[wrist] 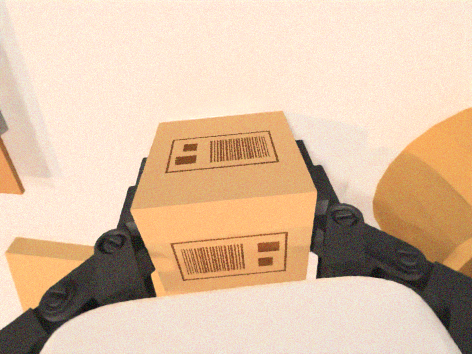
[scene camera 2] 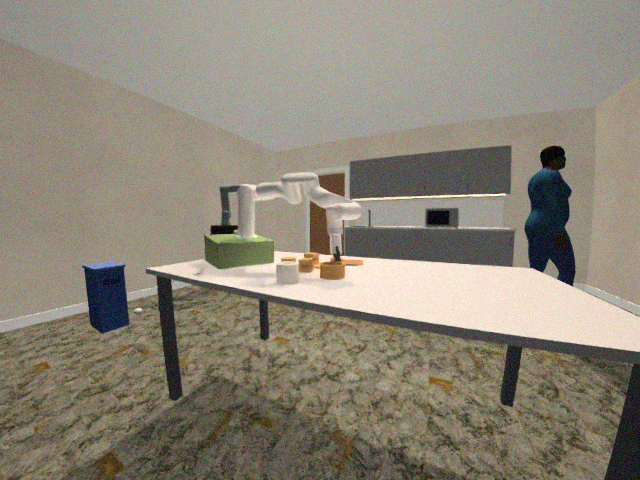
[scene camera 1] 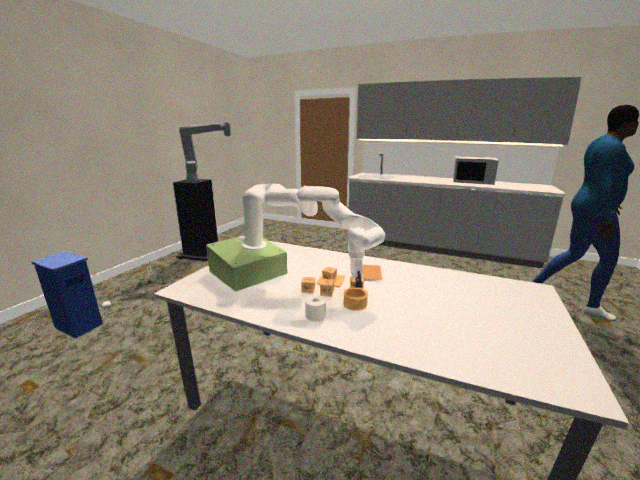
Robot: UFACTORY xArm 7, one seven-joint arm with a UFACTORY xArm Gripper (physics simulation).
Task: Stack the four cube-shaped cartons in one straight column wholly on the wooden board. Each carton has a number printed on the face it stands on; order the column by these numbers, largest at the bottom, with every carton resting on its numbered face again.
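Where they show: gripper, between the fingertips: [wrist: 225, 171] [scene camera 1: 357, 287]; arm's base, origin of its link: [scene camera 2: 246, 237] [scene camera 1: 253, 245].
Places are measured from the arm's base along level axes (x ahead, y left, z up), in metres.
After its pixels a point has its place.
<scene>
My gripper [scene camera 1: 357, 281] {x 0.582, y -0.102, z -0.134 m} [scene camera 2: 337, 258] {x 0.582, y -0.102, z -0.134 m} [wrist: 225, 171] {x 0.582, y -0.102, z -0.134 m} is shut on a cube carton, with its fingers against two opposite sides. That held carton [wrist: 227, 220] {x 0.597, y -0.099, z -0.087 m} shows barcode labels on its top and near face; its underside is hidden. It is at or close above the table, behind the orange ring. The other three cartons are to its left in scene camera 1: one at the left [scene camera 1: 308, 284] {x 0.360, y -0.195, z -0.098 m}, one at the back [scene camera 1: 329, 272] {x 0.438, y -0.085, z -0.077 m} and one in front [scene camera 1: 326, 289] {x 0.448, y -0.203, z -0.110 m}. The wooden board [scene camera 1: 339, 280] {x 0.484, y -0.050, z -0.133 m} [wrist: 47, 280] {x 0.477, y -0.005, z -0.133 m} is beside the gripper; the back carton appears to stand on it. Printed numbers are not visible.
The orange ring [scene camera 1: 355, 304] {x 0.595, y -0.298, z -0.115 m} [scene camera 2: 332, 271] {x 0.601, y -0.297, z -0.110 m} [wrist: 425, 200] {x 0.596, y -0.192, z -0.113 m} stands close to the gripper. A whitish roll [scene camera 1: 315, 310] {x 0.448, y -0.416, z -0.094 m} [scene camera 2: 287, 273] {x 0.456, y -0.414, z -0.102 m} stands near the front cartons. A flat orange slab [scene camera 1: 372, 272] {x 0.642, y 0.091, z -0.135 m} [scene camera 2: 354, 262] {x 0.646, y 0.056, z -0.133 m} lies behind the gripper. The arm's green base block [scene camera 1: 248, 271] {x 0.058, y -0.202, z -0.060 m} is at the left.
</scene>
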